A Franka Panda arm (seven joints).
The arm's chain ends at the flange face. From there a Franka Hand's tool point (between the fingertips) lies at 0.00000 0.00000 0.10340 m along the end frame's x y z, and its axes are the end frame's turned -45 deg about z.
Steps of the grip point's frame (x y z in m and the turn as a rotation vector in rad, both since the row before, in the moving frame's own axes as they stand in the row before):
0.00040 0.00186 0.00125 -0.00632 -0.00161 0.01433
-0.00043 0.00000 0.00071 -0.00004 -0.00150 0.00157
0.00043 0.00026 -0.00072 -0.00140 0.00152 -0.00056
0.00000 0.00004 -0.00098 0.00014 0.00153 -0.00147
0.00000 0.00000 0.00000 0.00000 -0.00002 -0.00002
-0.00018 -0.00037 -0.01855 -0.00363 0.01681 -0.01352
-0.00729 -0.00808 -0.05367 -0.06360 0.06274 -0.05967
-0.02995 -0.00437 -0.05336 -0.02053 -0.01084 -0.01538
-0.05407 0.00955 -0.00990 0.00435 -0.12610 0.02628
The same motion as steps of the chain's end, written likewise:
0.00126 0.00045 0.00125 -0.00561 0.00333 0.01433
-0.00020 0.00019 0.00071 -0.00109 -0.00103 0.00157
0.00027 -0.00011 -0.00072 0.00008 0.00206 -0.00056
-0.00007 0.00015 -0.00098 0.00118 0.00098 -0.00147
0.00000 0.00000 0.00000 -0.00001 -0.00001 -0.00002
-0.00188 0.00084 -0.01853 0.00932 0.01445 -0.01352
-0.02009 -0.00035 -0.05326 -0.00061 0.08934 -0.05967
-0.02499 0.01580 -0.05333 -0.02218 0.00685 -0.01538
-0.02185 0.03623 -0.00908 -0.08609 -0.09224 0.02628

